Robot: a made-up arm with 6 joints. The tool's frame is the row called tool. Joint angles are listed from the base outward.
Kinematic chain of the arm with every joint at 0, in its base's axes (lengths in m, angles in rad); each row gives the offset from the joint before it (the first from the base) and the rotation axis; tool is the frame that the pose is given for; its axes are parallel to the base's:
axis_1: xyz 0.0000 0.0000 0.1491 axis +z
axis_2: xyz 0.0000 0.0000 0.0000 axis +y
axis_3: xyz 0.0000 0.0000 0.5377 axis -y
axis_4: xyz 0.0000 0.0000 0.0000 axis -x
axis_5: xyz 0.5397 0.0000 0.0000 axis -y
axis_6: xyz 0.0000 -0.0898 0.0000 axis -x
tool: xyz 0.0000 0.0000 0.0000
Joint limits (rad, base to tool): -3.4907..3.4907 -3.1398..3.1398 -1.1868..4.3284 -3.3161..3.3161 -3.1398..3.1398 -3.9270..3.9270
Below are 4 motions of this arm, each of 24 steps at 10 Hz.
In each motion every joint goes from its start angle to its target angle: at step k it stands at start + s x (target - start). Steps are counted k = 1, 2, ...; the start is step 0. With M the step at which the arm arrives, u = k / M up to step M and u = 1 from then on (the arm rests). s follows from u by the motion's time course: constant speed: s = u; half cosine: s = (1 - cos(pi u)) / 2; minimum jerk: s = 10 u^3 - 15 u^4 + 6 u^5.
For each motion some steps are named. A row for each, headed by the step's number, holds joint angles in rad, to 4 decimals.
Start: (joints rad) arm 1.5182 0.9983 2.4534 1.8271 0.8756 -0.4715
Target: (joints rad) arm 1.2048 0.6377 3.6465 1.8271 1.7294 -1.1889
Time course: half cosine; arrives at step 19
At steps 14, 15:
14: 1.2554 0.6959 3.4540 1.8271 1.5916 -1.0731
15: 1.2378 0.6757 3.5207 1.8271 1.6394 -1.1133

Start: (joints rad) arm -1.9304 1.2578 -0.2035 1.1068 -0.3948 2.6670
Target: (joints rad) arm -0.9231 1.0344 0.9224 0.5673 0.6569 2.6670
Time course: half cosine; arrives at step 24
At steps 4, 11, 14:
4: -1.8629 1.2428 -0.1281 1.0707 -0.3243 2.6670
11: -1.4925 1.1607 0.2860 0.8723 0.0624 2.6670
14: -1.2964 1.1172 0.5052 0.7672 0.2671 2.6670

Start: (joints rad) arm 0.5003 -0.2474 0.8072 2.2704 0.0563 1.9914
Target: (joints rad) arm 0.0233 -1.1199 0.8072 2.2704 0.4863 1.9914
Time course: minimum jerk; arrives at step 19
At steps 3, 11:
3: 0.4857 -0.2741 0.8072 2.2704 0.0695 1.9914
11: 0.1924 -0.8107 0.8072 2.2704 0.3339 1.9914

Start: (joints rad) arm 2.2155 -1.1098 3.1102 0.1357 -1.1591 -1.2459
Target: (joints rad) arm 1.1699 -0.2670 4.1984 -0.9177 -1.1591 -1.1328
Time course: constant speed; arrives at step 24
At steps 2, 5, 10, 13, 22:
2: 2.1284 -1.0396 3.2009 0.0479 -1.1591 -1.2365
5: 1.9977 -0.9342 3.3369 -0.0838 -1.1591 -1.2223
10: 1.7798 -0.7586 3.5636 -0.3032 -1.1591 -1.1988
13: 1.6491 -0.6533 3.6996 -0.4349 -1.1591 -1.1846
22: 1.2570 -0.3372 4.1077 -0.8299 -1.1591 -1.1422

